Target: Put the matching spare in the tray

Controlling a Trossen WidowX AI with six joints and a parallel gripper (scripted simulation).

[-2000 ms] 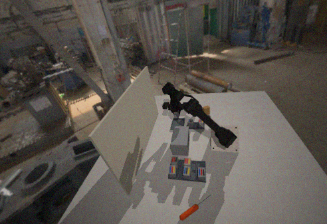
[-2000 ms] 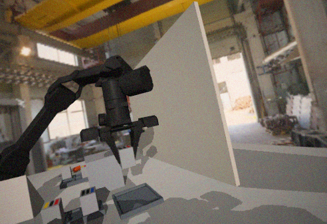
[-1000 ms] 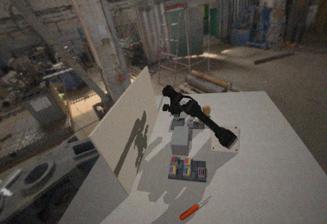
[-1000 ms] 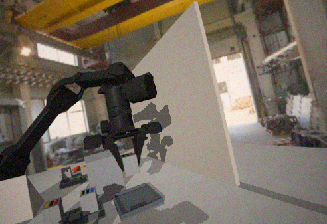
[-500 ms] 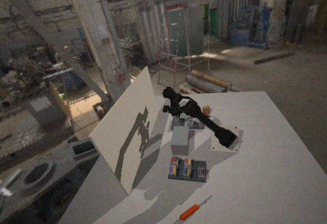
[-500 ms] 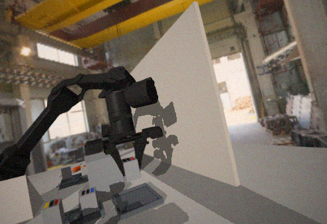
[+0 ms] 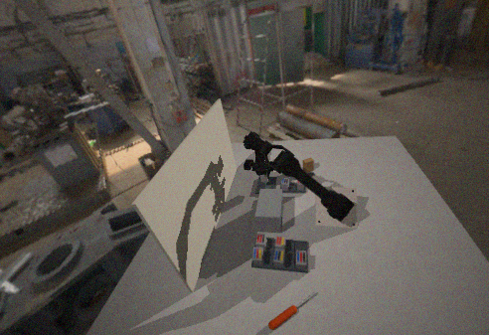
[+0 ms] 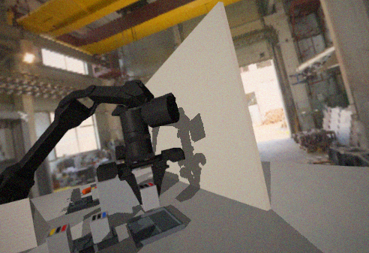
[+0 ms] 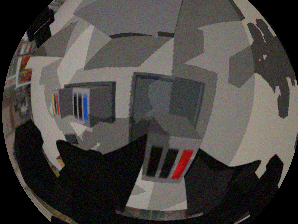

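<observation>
Now: the tray 5 cm below my gripper tip. From my gripper tip the other things lie so: grey mounted unit 21 cm to the left, 6 cm behind; then spare 2 cm above; then small box 21 cm behind, 14 cm to the right, 2 cm below.
</observation>
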